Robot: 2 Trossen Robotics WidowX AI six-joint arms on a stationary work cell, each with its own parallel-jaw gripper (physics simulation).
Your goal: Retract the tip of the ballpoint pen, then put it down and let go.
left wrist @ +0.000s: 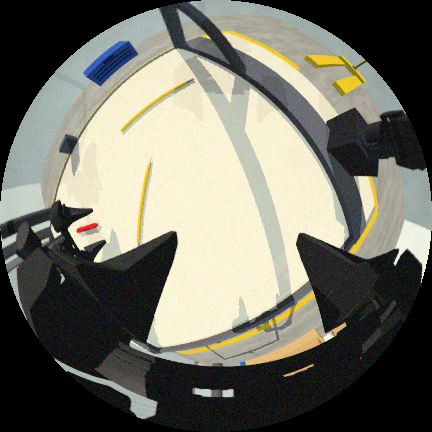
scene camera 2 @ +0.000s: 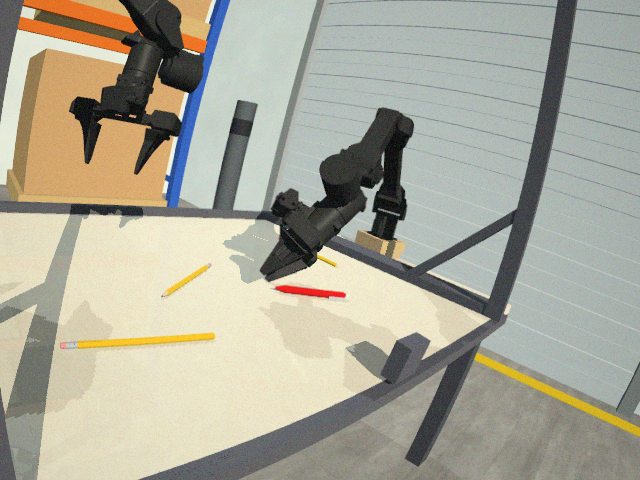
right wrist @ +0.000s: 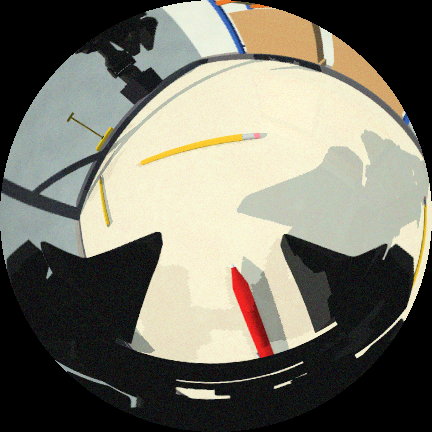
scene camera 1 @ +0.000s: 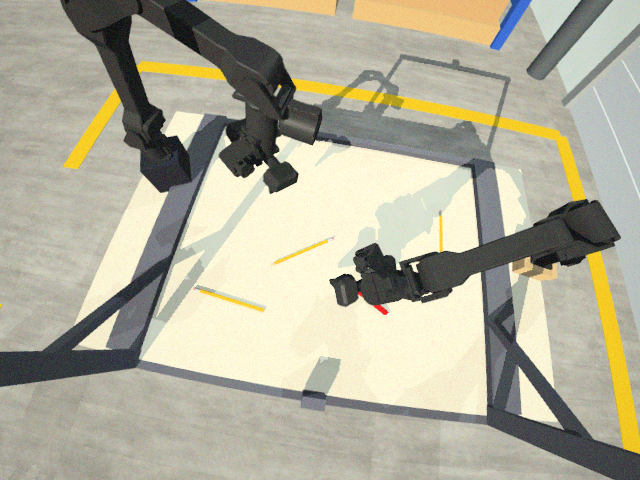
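Pixels of known places: left gripper, between the fingertips: (left wrist: 240, 238) (scene camera 2: 110, 169) (right wrist: 144, 51) (scene camera 1: 260, 179); right gripper, between the fingertips: (left wrist: 98, 226) (scene camera 2: 264, 277) (right wrist: 224, 240) (scene camera 1: 343, 274); left arm's base, origin of its link: (left wrist: 368, 140) (scene camera 1: 159, 152); right arm's base, origin of its link: (scene camera 2: 382, 236) (scene camera 1: 540, 256).
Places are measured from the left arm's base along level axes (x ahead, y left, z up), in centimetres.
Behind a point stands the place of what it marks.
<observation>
The red ballpoint pen (scene camera 1: 381, 310) {x 46.5, y -53.4, z -9.6 cm} (scene camera 2: 310, 292) {x 43.4, y -49.5, z -9.8 cm} (left wrist: 87, 228) {x 43.5, y -48.0, z -9.5 cm} (right wrist: 250, 310) {x 42.8, y -47.2, z -9.4 cm} lies on the pale table (scene camera 1: 248, 335) {x 13.5, y -50.4, z -10.7 cm}. A thin pale tip shows at its pointed end in scene camera 2 and the right wrist view; a light clip shows near its other end in scene camera 2. My right gripper (scene camera 1: 356, 273) (scene camera 2: 266, 274) {x 39.6, y -42.3, z -8.6 cm} (right wrist: 224, 240) {x 39.6, y -42.3, z -8.6 cm} is open and empty, low over the table, near the pen's pointed end. In the right wrist view the pen's rear end is hidden. My left gripper (scene camera 2: 112, 167) {x 24.9, y -18.3, z 4.2 cm} (left wrist: 240, 238) {x 24.9, y -18.3, z 4.2 cm} is open and empty, high above the table, far from the pen.
Yellow pencils lie around the pen: one (scene camera 1: 303, 251) {x 31.5, y -33.2, z -10.0 cm} (scene camera 2: 186, 280) {x 29.9, y -33.6, z -10.1 cm} (right wrist: 200, 145) {x 34.0, y -32.9, z -10.2 cm} near the middle, one (scene camera 1: 230, 298) {x 10.9, y -40.7, z -9.9 cm} (scene camera 2: 139, 341) {x 9.8, y -40.8, z -10.1 cm} (left wrist: 155, 102) {x 10.4, y -40.4, z -10.2 cm} farther left, one (scene camera 1: 440, 231) {x 71.4, y -37.2, z -10.1 cm} (scene camera 2: 327, 260) {x 67.6, y -45.4, z -10.1 cm} beyond the right arm. A dark block (scene camera 1: 313, 400) {x 25.0, y -67.0, z -4.9 cm} (scene camera 2: 405, 359) {x 22.2, y -67.3, z -6.5 cm} stands at the table's edge.
</observation>
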